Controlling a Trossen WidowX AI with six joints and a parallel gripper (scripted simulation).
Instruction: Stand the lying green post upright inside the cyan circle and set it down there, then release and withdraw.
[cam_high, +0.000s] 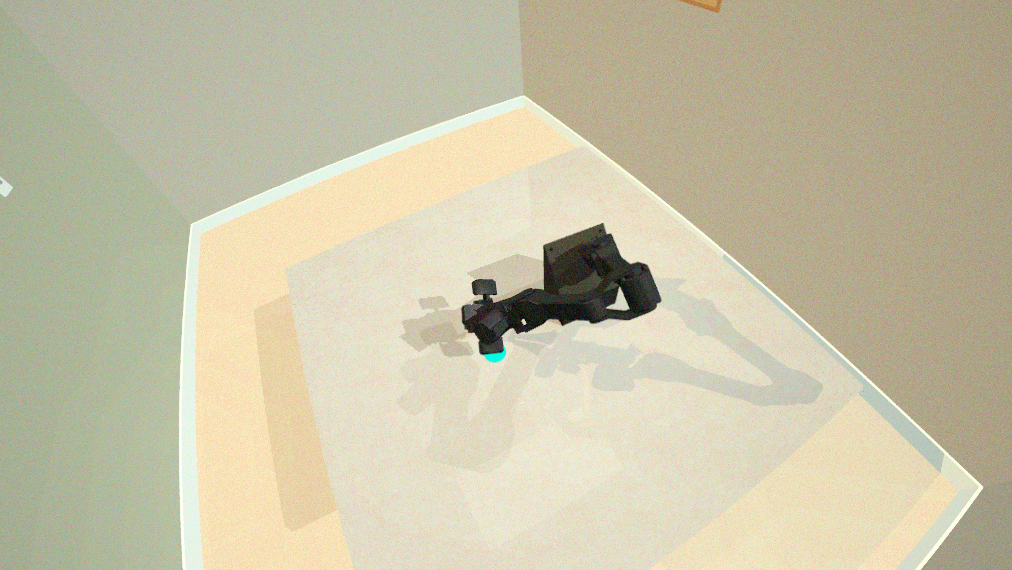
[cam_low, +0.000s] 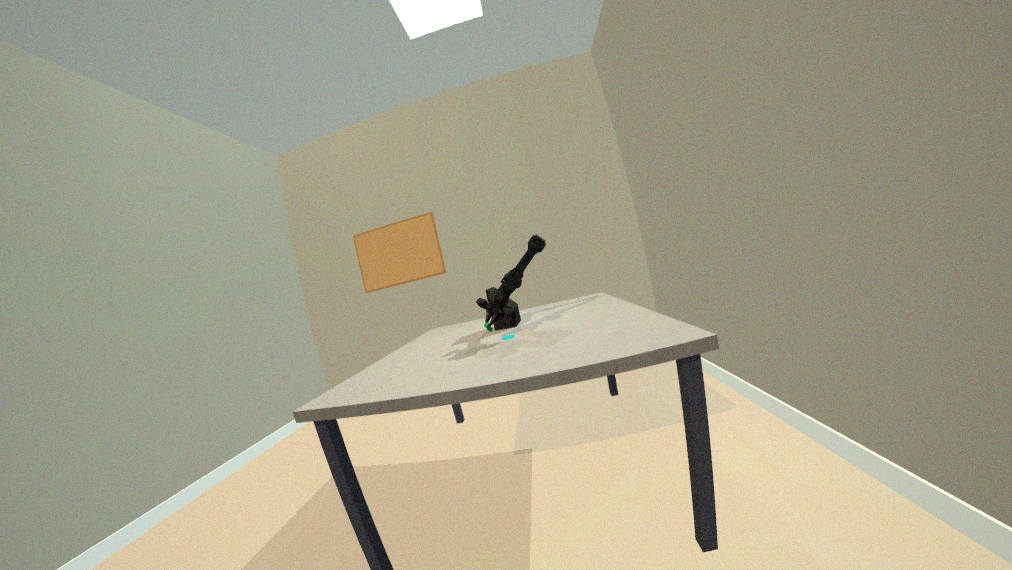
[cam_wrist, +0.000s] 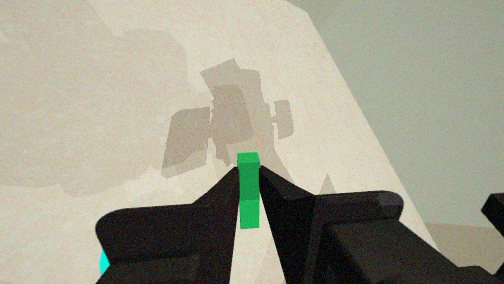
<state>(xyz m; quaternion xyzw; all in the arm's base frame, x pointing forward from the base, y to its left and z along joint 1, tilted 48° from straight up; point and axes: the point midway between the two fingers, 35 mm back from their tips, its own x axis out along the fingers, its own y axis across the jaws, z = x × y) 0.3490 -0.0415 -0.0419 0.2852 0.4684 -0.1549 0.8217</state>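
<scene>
The cyan circle is 2 cm behind my gripper tip, 8 cm to the left of it and 8 cm below it. Also, from my gripper tip: green post: 2 cm behind, 1 cm below.
</scene>
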